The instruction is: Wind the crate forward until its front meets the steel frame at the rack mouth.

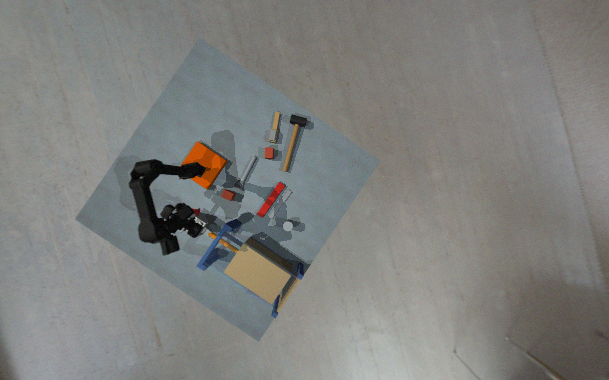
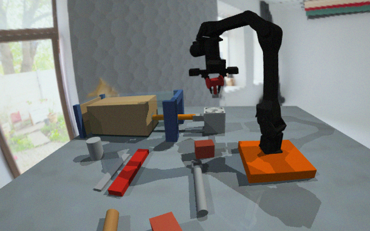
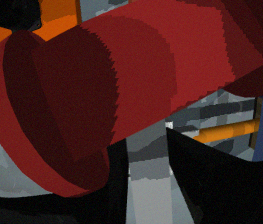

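My gripper tip is 2 cm below the grey crank handle and 1 cm to the left of it. Also, from my gripper tip: grey winch (14 cm below, 8 cm to the right, 2 cm behind); then red knob (4 cm to the left, 4 cm above); then frame (16 cm ahead, 8 cm to the right, 7 cm below).
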